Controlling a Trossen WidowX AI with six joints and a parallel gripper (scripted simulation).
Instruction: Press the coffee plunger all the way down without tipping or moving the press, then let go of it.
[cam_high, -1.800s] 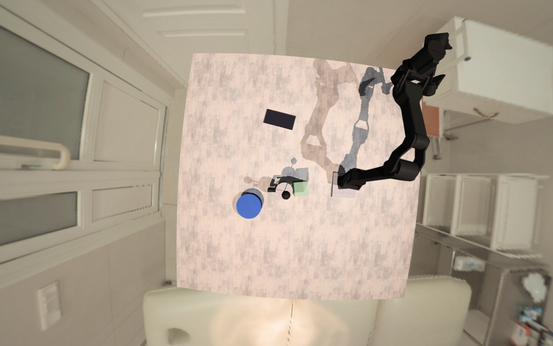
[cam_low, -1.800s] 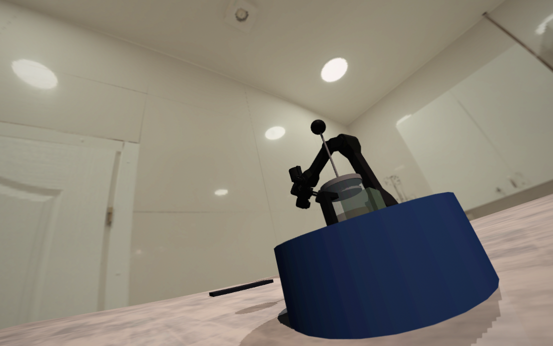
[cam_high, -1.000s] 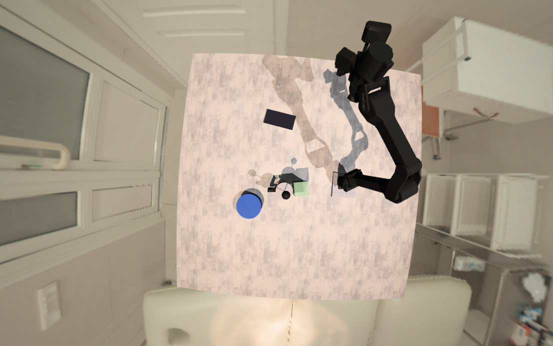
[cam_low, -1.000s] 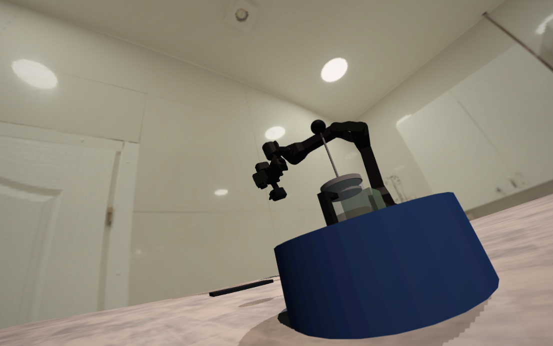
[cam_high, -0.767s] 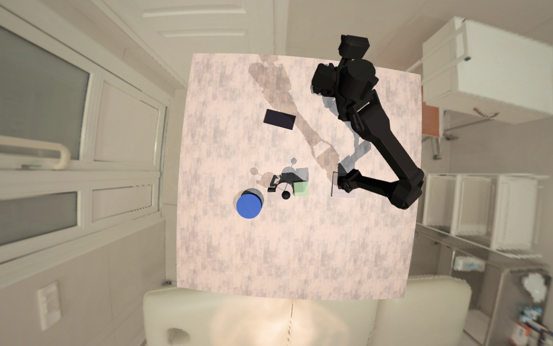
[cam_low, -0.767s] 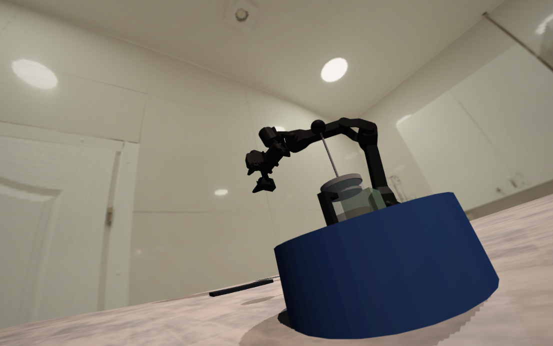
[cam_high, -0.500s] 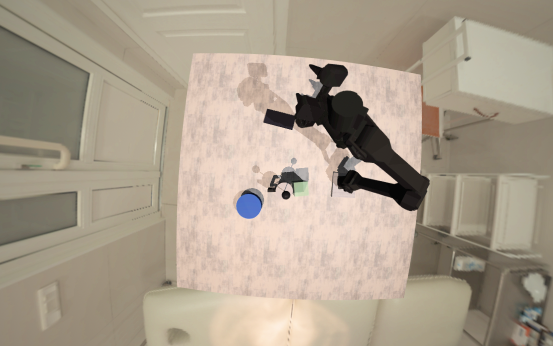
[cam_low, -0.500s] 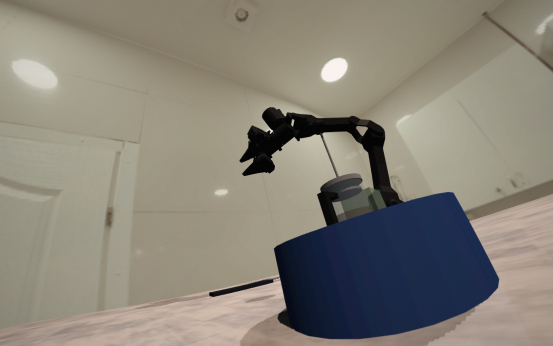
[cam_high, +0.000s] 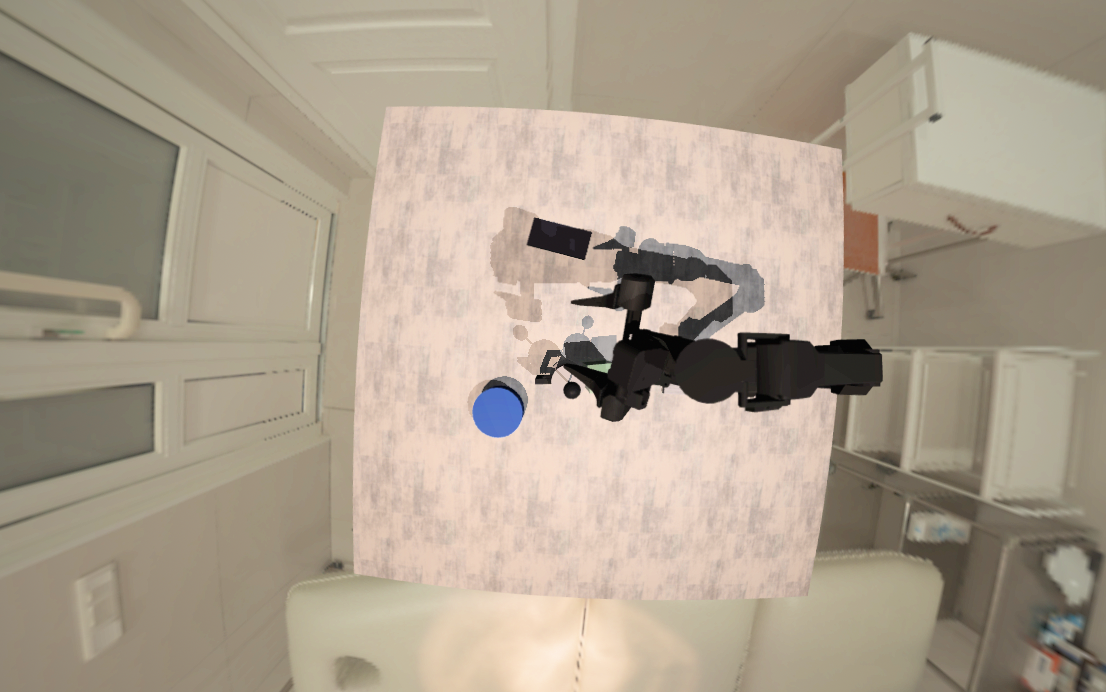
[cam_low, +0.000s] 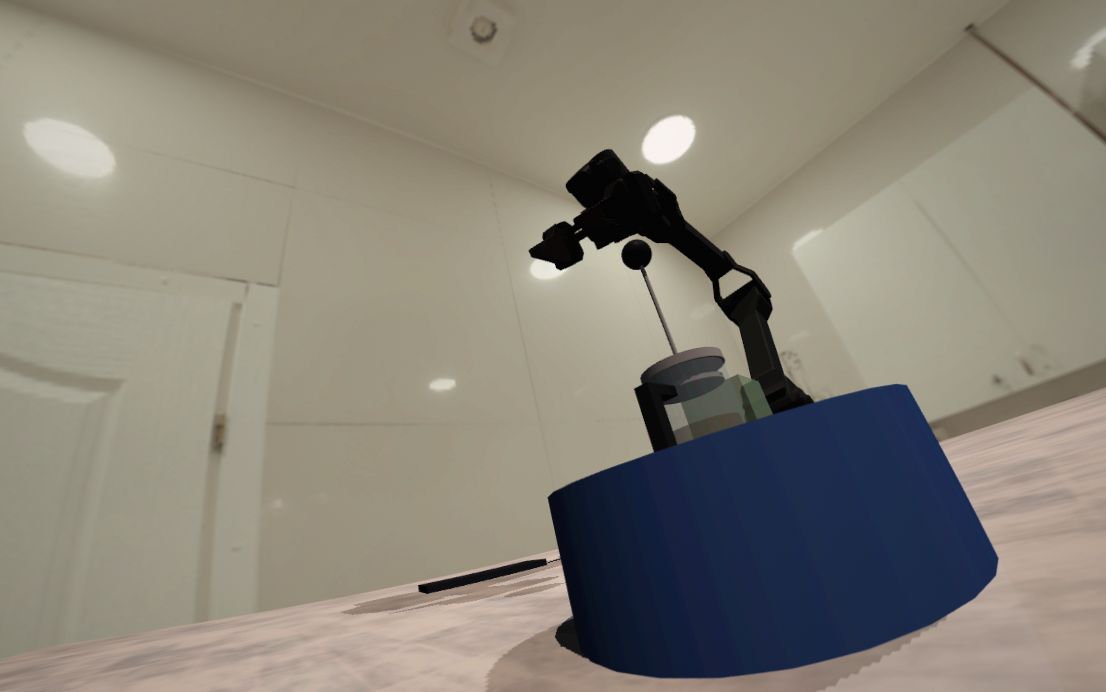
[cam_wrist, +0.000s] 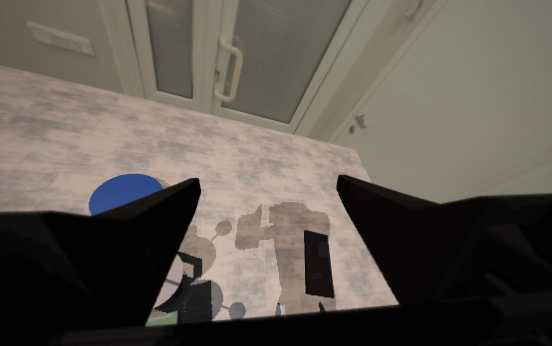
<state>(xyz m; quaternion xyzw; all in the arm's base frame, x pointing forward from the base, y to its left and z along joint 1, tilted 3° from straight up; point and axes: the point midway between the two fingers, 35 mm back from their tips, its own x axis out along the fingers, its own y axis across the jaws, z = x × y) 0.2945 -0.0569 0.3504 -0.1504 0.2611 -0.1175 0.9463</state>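
Now: the coffee press 220 mm below my gripper tip, 90 mm to the left of it and 10 mm ahead of it. Also, from my gripper tip: pale green block: 290 mm below, 90 mm to the left, 80 mm behind.
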